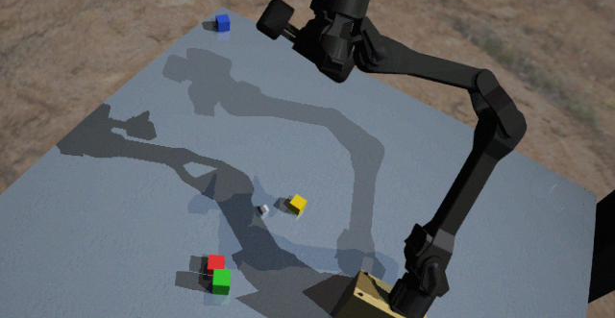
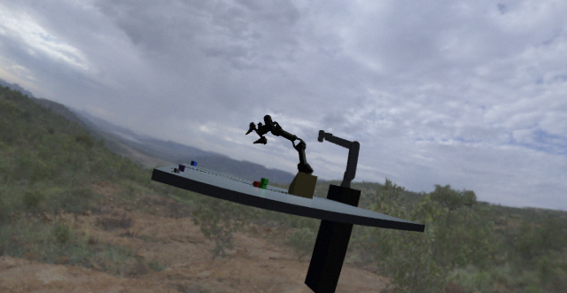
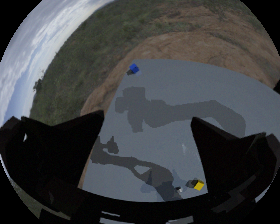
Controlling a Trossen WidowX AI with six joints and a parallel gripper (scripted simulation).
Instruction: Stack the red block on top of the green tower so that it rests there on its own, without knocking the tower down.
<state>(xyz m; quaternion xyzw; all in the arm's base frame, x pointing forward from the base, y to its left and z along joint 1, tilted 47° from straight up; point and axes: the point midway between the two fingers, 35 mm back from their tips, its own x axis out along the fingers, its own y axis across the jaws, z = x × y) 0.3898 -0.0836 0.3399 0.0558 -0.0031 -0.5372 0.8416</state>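
Right now my gripper tip is 3 cm past the red block, 36 cm to the right of it and 30 cm above it. From my gripper tip the other things lie so: yellow block: 12 cm behind, 15 cm to the left, 30 cm below; then small white block: 6 cm behind, 19 cm to the left, 31 cm below; then blue block: 33 cm ahead, 32 cm to the right, 30 cm below.
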